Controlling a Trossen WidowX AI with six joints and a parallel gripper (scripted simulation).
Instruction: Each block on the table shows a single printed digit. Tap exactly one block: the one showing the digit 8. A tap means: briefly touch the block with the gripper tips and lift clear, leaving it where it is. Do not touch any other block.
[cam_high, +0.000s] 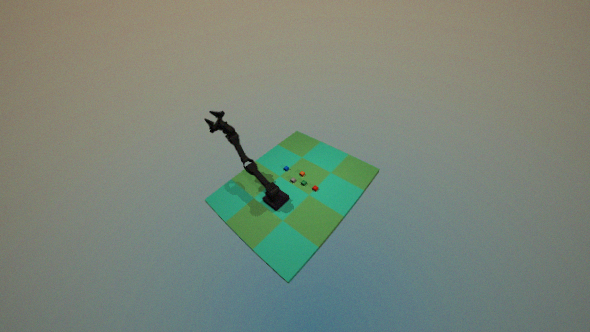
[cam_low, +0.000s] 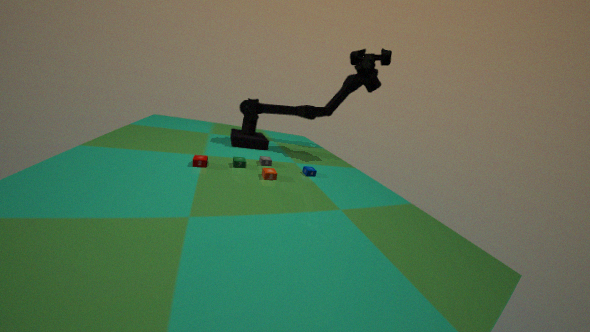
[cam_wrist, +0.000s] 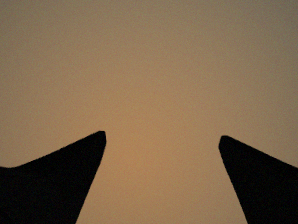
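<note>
Right now my gripper tip is 150 mm short of the grey block, 550 mm to the left of it and 550 mm above it. From my gripper tip the other things lie so: blue block 230 mm ahead, 440 mm to the right, 550 mm below; orange block 230 mm ahead, 580 mm to the right, 550 mm below; green block 160 mm ahead, 640 mm to the right, 550 mm below.
</note>
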